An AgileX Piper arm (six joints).
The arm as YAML. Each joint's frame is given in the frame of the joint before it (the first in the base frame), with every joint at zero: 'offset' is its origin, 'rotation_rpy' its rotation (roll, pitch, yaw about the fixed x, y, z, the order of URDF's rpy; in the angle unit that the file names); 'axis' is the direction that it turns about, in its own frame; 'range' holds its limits. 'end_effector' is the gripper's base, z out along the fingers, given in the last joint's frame.
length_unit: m
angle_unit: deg
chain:
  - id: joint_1
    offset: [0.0, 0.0, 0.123]
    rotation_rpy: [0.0, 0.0, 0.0]
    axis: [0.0, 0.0, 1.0]
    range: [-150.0, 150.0]
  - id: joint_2
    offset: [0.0, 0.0, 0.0]
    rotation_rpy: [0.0, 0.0, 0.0]
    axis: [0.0, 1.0, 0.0]
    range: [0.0, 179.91]
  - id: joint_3
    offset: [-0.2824, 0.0, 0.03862]
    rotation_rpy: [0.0, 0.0, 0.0]
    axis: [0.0, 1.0, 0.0]
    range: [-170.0, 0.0]
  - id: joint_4
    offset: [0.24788, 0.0, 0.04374]
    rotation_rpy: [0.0, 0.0, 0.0]
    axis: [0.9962, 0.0, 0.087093]
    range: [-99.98, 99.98]
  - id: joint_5
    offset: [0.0, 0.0, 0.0]
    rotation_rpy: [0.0, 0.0, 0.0]
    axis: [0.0, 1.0, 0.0]
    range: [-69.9, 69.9]
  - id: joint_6
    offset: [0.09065, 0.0, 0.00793]
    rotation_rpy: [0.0, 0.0, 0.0]
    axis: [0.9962, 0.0, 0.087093]
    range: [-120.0, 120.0]
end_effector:
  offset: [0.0, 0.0, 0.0]
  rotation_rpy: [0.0, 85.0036, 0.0]
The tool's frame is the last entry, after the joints.
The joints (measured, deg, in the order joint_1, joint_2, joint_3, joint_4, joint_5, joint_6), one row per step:
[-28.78, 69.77, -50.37, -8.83, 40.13, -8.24]
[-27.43, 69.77, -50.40, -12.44, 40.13, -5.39]
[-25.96, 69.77, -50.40, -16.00, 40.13, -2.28]
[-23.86, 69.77, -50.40, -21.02, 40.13, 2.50]
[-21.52, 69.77, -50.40, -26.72, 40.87, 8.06]
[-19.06, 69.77, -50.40, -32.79, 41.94, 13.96]
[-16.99, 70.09, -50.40, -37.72, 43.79, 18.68]
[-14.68, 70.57, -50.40, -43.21, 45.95, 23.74]
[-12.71, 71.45, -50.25, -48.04, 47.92, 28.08]
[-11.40, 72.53, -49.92, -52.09, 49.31, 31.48]
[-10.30, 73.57, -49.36, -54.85, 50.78, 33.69]
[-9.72, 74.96, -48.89, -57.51, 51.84, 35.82]
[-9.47, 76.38, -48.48, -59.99, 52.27, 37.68]
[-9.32, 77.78, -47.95, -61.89, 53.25, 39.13]
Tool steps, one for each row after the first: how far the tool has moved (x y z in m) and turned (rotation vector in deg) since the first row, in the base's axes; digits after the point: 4 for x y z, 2 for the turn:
[0.0014, 0.0016, 0.0008, -1.79, 0.54, -0.04]
[0.0031, 0.0036, 0.0017, -3.47, 0.83, -0.17]
[0.0057, 0.0068, 0.0033, -5.73, 0.81, -0.57]
[0.0079, 0.0103, 0.0050, -8.17, 1.01, -1.37]
[0.0100, 0.0139, 0.0072, -10.91, 0.99, -2.32]
[0.0116, 0.0167, 0.0077, -13.16, 1.75, -3.40]
[0.0138, 0.0195, 0.0084, -16.00, 2.41, -4.56]
[0.0168, 0.0217, 0.0070, -18.67, 3.23, -5.51]
[0.0200, 0.0223, 0.0039, -21.07, 4.10, -6.19]
[0.0220, 0.0234, -0.0010, -22.85, 5.56, -6.54]
[0.0249, 0.0226, -0.0068, -24.56, 6.96, -7.00]
[0.0283, 0.0211, -0.0124, -26.11, 7.99, -7.16]
[0.0301, 0.0195, -0.0190, -27.43, 9.68, -7.61]

